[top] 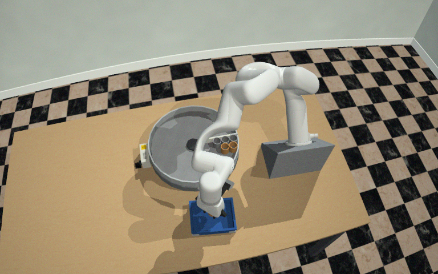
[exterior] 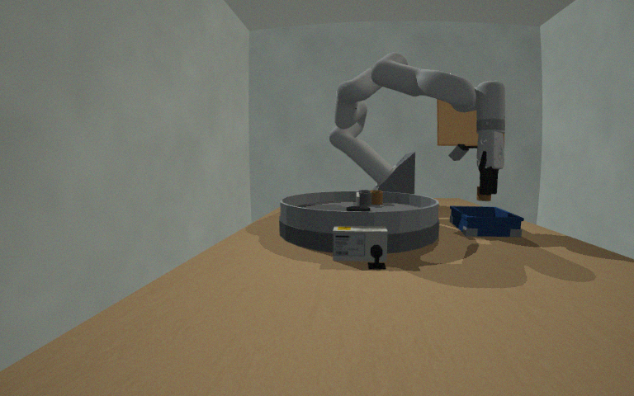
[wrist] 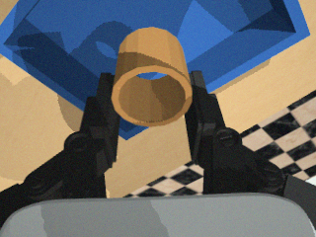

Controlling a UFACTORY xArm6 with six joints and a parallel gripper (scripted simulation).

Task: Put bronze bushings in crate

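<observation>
Right now the blue crate is 1 cm behind my hand, 1 cm to the right of it and 9 cm below it. From my hand the other things lie so: grey turning table (5 cm ahead, 36 cm to the right, 7 cm below).
</observation>
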